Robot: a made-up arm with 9 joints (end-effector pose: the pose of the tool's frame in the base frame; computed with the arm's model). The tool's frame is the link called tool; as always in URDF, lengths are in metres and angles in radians.
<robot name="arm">
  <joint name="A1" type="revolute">
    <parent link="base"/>
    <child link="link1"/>
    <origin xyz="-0.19 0.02 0.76" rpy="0 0 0"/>
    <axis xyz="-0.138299 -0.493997 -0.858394"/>
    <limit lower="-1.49" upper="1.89"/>
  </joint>
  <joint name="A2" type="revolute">
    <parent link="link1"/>
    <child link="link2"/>
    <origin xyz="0 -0.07 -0.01" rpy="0 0 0"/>
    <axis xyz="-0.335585 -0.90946 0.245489"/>
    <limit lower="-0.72" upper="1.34"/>
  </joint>
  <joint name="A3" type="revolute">
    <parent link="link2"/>
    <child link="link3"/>
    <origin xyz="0.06 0.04 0.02" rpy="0 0 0"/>
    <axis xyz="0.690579 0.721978 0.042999"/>
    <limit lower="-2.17" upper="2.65"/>
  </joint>
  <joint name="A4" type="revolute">
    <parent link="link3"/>
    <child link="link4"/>
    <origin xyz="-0.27 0.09 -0.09" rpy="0 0 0"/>
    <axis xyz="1 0 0"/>
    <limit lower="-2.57" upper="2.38"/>
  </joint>
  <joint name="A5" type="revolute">
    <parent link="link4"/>
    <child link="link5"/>
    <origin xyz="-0.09 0.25 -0.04" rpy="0 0 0"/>
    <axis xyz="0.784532 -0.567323 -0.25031"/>
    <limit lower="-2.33" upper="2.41"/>
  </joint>
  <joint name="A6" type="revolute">
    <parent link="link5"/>
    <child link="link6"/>
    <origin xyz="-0.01 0.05 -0.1" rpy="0 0 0"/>
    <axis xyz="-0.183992 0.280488 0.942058"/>
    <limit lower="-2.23" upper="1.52"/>
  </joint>
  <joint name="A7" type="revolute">
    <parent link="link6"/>
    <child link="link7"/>
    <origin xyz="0.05 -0.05 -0.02" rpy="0 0 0"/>
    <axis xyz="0 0 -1"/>
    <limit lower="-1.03" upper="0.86"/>
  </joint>
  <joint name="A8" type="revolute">
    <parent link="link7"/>
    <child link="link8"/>
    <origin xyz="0.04 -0.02 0.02" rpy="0 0 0"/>
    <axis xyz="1 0 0"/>
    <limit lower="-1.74" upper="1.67"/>
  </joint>
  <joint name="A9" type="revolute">
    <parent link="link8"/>
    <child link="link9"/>
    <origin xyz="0.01 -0.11 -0.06" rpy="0 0 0"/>
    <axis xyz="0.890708 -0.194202 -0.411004"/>
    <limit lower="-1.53" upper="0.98"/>
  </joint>
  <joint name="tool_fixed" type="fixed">
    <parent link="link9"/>
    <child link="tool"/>
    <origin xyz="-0.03 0.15 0" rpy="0 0 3.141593"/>
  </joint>
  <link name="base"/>
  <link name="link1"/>
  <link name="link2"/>
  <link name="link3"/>
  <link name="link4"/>
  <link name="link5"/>
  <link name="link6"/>
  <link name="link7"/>
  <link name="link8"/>
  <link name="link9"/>
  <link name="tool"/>
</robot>
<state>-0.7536 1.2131 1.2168 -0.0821 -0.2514 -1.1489 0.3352 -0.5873 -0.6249</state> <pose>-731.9 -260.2 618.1 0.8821 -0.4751 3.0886</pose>
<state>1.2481 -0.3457 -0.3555 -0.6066 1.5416 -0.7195 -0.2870 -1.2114 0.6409</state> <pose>60.6 126.2 432.4 -1.4055 0.4965 0.3355</pose>
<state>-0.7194 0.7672 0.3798 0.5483 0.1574 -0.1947 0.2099 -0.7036 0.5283</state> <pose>-611.0 85.4 720.6 -0.6650 -0.1081 -2.9319</pose>
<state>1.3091 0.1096 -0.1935 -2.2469 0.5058 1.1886 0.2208 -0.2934 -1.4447</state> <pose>-417.0 -59.1 584.2 -2.7493 0.2432 0.9727</pose>
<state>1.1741 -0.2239 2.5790 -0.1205 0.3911 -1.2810 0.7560 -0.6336 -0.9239</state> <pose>-493.3 -199.7 1430.4 -2.5269 -0.0672 -1.0645</pose>
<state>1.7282 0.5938 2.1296 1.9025 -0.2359 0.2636 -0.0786 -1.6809 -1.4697</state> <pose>-447.6 189.6 812.5 0.3585 0.4165 2.8564</pose>
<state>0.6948 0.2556 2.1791 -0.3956 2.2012 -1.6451 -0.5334 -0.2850 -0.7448</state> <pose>-171.9 142.9 1324.0 2.3274 -1.1229 -1.5267</pose>
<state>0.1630 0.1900 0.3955 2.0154 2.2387 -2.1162 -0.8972 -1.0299 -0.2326</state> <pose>-355.7 -172.8 1040.8 2.4744 0.2288 -1.9814</pose>
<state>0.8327 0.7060 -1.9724 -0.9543 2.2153 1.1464 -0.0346 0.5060 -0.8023</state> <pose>-0.7 -393.3 1102.2 -2.3354 -0.3039 2.9637</pose>
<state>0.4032 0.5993 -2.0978 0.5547 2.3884 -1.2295 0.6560 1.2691 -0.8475</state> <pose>78.9 -199.6 676.0 -2.1388 1.0231 -2.9091</pose>
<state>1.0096 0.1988 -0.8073 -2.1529 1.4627 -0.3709 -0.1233 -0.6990 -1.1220</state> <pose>-497.2 -305.9 619.8 -2.1393 0.9805 -2.7643</pose>
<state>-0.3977 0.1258 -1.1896 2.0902 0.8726 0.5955 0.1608 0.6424 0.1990</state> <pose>-451.6 -49.8 739.6 -2.8587 0.8081 -3.0104</pose>
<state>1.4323 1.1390 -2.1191 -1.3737 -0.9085 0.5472 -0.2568 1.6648 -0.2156</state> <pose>-694.0 -88.6 1014.3 -1.8359 -0.1922 -0.9764</pose>
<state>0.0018 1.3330 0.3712 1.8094 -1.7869 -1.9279 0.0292 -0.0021 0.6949</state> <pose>-470.9 -193.1 540.0 -1.5091 0.3895 2.3031</pose>
